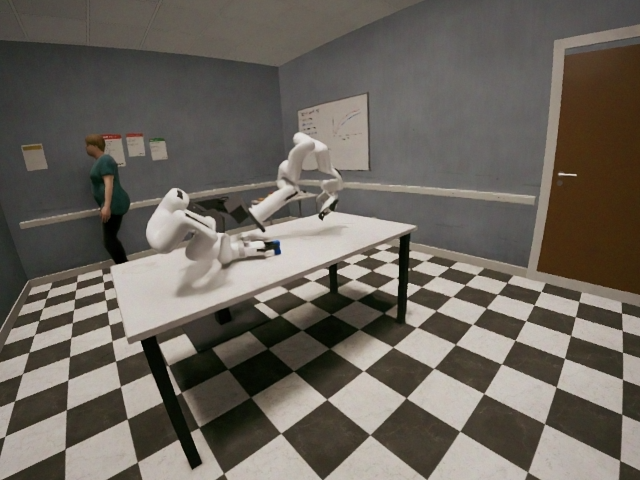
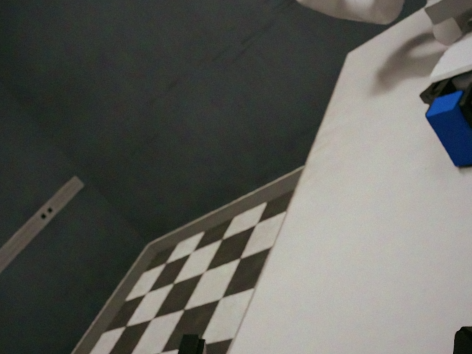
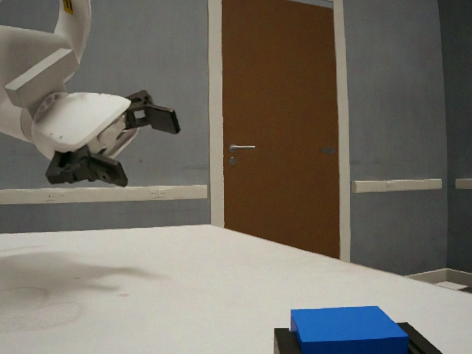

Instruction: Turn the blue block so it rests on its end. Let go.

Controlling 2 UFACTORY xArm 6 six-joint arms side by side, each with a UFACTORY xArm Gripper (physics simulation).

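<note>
The blue block (image 1: 277, 248) (image 2: 452, 132) (image 3: 350, 327) stands with its long side roughly upright, low over the white table. Whether its lower end touches the table cannot be told. My right gripper (image 1: 273, 248) (image 3: 353, 342) lies nearly level and is shut on the blue block, with a finger on either side of it. My left gripper (image 1: 324, 210) (image 2: 327, 342) (image 3: 150, 147) is open and empty, raised above the far part of the table, apart from the block.
The white table (image 1: 170, 310) (image 2: 310, 280) (image 3: 175, 310) has a long front edge beside the checkered floor. A dark device (image 1: 222, 209) stands behind the table between the arms. A person (image 1: 109, 191) stands by the back wall. A brown door (image 1: 594, 170) (image 3: 282, 115) is in the wall.
</note>
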